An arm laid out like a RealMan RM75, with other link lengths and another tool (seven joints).
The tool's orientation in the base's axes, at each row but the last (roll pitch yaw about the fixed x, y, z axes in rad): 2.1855 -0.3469 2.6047; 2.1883 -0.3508 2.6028; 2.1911 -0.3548 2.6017; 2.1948 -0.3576 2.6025; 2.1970 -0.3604 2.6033; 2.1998 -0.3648 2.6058; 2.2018 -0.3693 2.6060; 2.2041 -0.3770 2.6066; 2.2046 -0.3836 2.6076; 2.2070 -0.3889 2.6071
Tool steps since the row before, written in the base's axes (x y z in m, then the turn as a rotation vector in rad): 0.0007 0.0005 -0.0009 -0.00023 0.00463 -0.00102; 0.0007 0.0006 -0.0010 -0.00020 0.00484 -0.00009; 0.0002 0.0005 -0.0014 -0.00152 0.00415 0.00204; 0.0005 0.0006 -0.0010 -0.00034 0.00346 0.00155; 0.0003 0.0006 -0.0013 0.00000 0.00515 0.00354; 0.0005 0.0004 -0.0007 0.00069 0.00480 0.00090; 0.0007 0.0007 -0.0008 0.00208 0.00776 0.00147; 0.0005 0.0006 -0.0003 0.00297 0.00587 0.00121; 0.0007 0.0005 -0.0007 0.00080 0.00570 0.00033; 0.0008 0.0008 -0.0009 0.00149 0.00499 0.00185
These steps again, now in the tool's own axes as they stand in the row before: -0.0006 -0.0001 0.0011 0.00207 0.00073 0.00421; -0.0006 -0.0002 0.0012 0.00246 0.00153 0.00388; -0.0004 -0.0008 0.0012 0.00393 0.00220 0.00184; -0.0005 -0.0003 0.0011 0.00248 0.00222 0.00184; -0.0004 -0.0006 0.0013 0.00372 0.00452 0.00219; -0.0005 -0.0001 0.0008 0.00206 0.00278 0.00352; -0.0005 0.0000 0.0012 0.00256 0.00504 0.00590; -0.0002 0.0003 0.0008 0.00085 0.00466 0.00472; -0.0006 0.0000 0.0009 0.00218 0.00273 0.00459; -0.0006 0.0001 0.0013 0.00187 0.00399 0.00333
